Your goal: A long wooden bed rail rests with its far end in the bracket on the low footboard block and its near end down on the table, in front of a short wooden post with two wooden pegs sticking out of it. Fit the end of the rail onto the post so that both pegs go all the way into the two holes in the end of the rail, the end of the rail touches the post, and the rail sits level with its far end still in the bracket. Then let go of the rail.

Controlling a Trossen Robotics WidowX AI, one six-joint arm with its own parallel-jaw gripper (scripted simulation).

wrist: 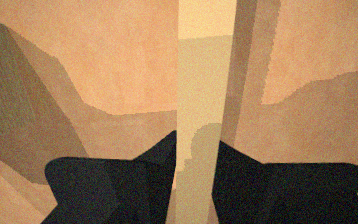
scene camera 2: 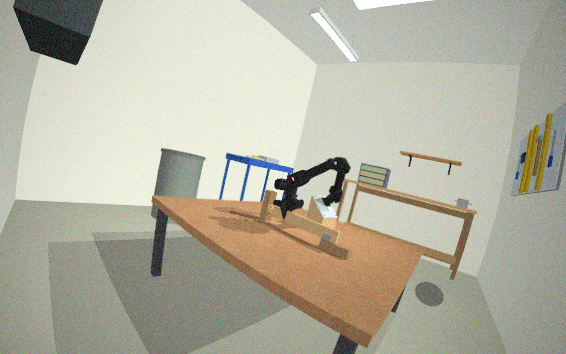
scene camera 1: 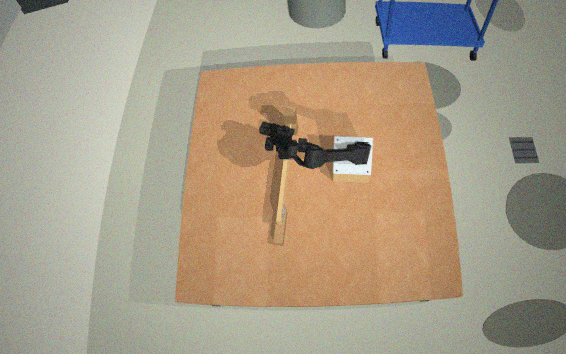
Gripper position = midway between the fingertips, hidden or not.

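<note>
My gripper (wrist: 188, 135) is visible to me. I also see a wooden rail (scene camera 2: 312, 227), and the wrist view shows the wooden rail (wrist: 204, 41) too.
</note>
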